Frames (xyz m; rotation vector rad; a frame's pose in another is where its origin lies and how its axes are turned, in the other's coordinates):
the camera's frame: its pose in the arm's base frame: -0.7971 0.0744 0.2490 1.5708 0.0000 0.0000
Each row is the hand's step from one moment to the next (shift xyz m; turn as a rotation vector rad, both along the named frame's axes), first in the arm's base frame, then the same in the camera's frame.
Working: the arm's base frame: its pose in the camera's frame: 0.7971 -0.2490 0.0744 -1.5708 0.0000 0.0000

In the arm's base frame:
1: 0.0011 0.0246 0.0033 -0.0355 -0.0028 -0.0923
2: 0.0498 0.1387 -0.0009 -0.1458 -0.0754 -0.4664
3: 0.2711 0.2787 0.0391 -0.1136 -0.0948 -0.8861
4: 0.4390 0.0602 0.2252 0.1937 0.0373 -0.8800
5: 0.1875 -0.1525 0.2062 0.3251 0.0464 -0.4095
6: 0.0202 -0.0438 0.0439 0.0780 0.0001 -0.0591
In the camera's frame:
1: 0.0011 0.0033 -0.0246 -0.0355 -0.0923 0.0028
2: 0.0498 -0.0009 -0.1387 -0.1458 -0.4664 0.0754
3: 0.2711 0.0391 -0.2787 -0.1136 -0.8861 0.0948
4: 0.4390 0.2252 -0.0602 0.1937 -0.8800 -0.0373
5: 0.1875 0.2062 0.1525 0.3251 -0.4095 -0.0464
6: 0.0202 0.0439 0.0438 0.0780 -0.0591 -0.0001

